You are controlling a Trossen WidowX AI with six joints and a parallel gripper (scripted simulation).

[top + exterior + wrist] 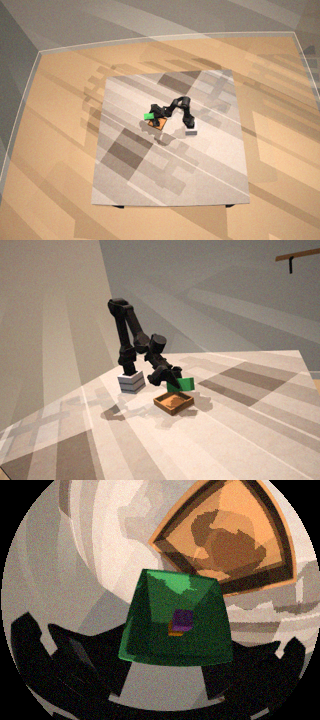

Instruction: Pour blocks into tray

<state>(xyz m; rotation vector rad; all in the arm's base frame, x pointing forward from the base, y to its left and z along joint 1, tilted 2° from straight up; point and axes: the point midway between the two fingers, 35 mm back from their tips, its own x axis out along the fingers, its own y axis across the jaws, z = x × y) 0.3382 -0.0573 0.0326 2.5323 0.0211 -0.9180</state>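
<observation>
Right now the orange block is 3 cm ahead of my gripper tip and 2 cm to the left of it. From my gripper tip the other things lie so: green cup 2 cm ahead, 1 cm to the left, 1 cm above; red block 2 cm to the left, 1 cm below, 1 cm ahead; purple block 1 cm to the left, 1 cm below.
</observation>
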